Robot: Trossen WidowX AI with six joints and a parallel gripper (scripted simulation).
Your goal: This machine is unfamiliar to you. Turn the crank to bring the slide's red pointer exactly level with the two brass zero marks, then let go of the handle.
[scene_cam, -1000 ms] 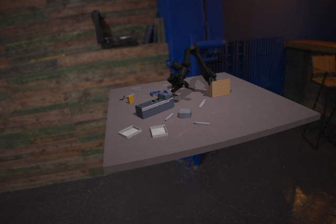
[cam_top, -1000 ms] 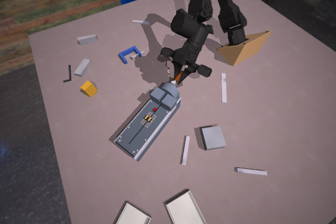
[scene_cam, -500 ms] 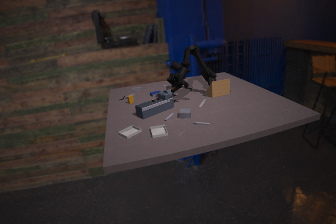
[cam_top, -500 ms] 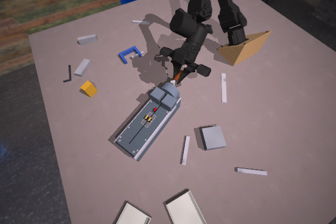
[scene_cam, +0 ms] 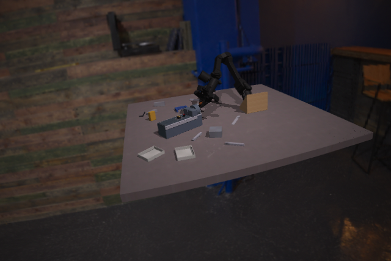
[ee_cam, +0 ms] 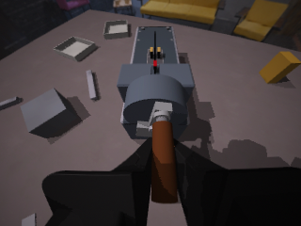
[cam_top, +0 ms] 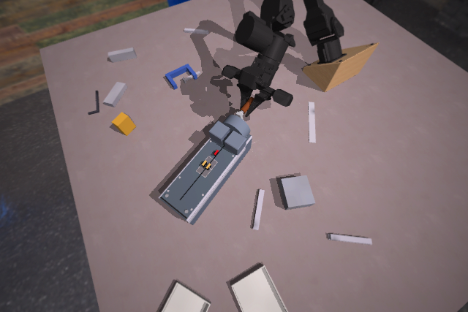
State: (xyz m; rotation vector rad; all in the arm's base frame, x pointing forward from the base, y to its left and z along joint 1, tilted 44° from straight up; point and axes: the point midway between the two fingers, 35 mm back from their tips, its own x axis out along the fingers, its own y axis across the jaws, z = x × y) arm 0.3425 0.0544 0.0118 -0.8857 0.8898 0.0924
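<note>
My gripper tip is 110 mm short of the red pointer, 50 mm to the right of it and 10 mm above it. From my gripper tip the other things lie so: grey block (20 mm behind, 230 mm to the left, 80 mm below); then blue clamp (60 mm ahead, 300 mm to the right, 90 mm below); then brown crank handle (20 mm behind, 10 mm to the right, 20 mm above).
</note>
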